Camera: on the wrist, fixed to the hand. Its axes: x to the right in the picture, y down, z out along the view.
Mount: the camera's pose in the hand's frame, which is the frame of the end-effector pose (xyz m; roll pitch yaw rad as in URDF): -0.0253 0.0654 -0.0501 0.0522 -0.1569 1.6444
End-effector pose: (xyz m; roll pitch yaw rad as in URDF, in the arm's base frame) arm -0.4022 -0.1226 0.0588 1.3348 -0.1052 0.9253
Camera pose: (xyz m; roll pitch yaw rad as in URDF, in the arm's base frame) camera -0.4717 -0.1085 0.1077 -1.0907 -1.3763 -2.6340
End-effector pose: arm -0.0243 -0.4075 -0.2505 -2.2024 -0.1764 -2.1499
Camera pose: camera -0.0791 -0.3468 -0.2778 -2.8350 1.0892 2.7453
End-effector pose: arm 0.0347 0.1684 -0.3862 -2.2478 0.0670 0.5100
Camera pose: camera 0.0506 0.0856 -0.4041 2.9493 1.0331 -1.3183
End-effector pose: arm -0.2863 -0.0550 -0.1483 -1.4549 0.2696 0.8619
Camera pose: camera -0.2824 -0.1153 -0.2098 0.9715 1.1345 -2.9701
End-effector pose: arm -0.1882 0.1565 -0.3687 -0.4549 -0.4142 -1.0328
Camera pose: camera -0.1533 0.1697 -0.4464 -0.3477 0.3015 0.4844
